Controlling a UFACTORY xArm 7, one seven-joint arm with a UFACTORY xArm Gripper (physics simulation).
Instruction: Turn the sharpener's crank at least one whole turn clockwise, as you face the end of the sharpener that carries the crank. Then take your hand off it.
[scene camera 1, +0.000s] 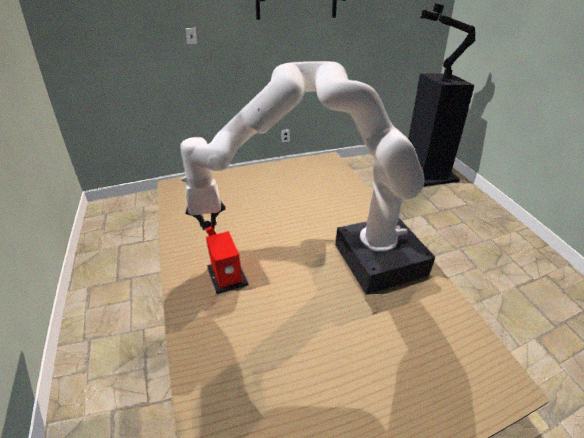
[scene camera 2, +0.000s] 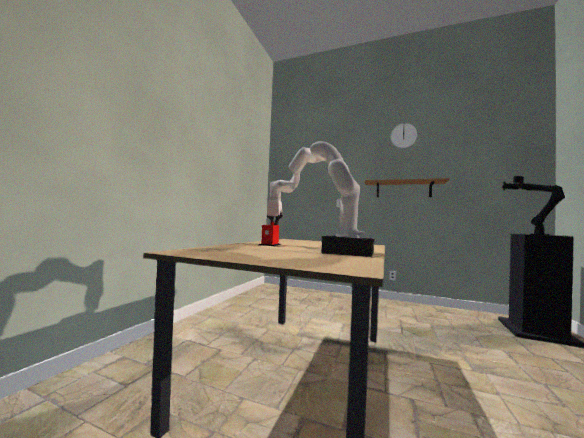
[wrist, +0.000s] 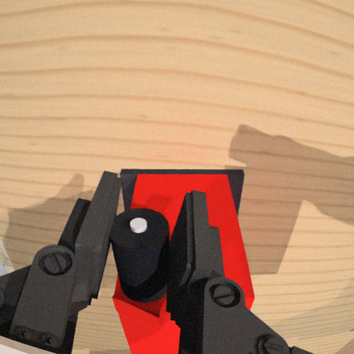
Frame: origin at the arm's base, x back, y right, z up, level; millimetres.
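Seen in the pictures: gripper, fingertip midpoint: (scene camera 1: 208, 227); arm's base at its link origin: (scene camera 1: 378, 239) (scene camera 2: 347, 237).
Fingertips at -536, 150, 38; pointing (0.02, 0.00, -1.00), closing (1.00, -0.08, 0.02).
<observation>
Pixels of each thing's top centre, then the offset from my fingertips to it, as dx, dy, dz. "spot": a spot on its surface instead. Level surfaces: height alone.
- red box at its top centre: (scene camera 1: 221, 245) (scene camera 2: 271, 225) +33, -106, +9
- black base plate at a spot on its surface: (scene camera 1: 231, 287) spot: +41, -173, -112
- wooden table at its surface level: dz -119
The sharpener, a red box (scene camera 1: 223, 250) (scene camera 2: 270, 234) (wrist: 215, 185), stands upright on a black base plate (scene camera 1: 231, 287) (wrist: 182, 171) near the table's left edge in scene camera 1. Its red crank arm (scene camera 1: 210, 231) sticks up above the top of the box at the end away from that camera. The black knob (wrist: 140, 255), with a pale pin in its end, lies between the fingers in the wrist view. My gripper (scene camera 1: 208, 223) (scene camera 2: 274, 219) (wrist: 147, 209) points down from above and is shut on the knob. Much of the crank arm is hidden in the wrist view.
The arm's black base block (scene camera 1: 385, 257) (scene camera 2: 347, 245) stands on the wooden table (scene camera 1: 300, 185) (scene camera 2: 225, 255), to the right of the sharpener. A black pedestal (scene camera 1: 440, 125) (scene camera 2: 542, 285) with a small black arm stands on the floor beyond the table. A shelf (scene camera 2: 407, 182) hangs on the wall.
</observation>
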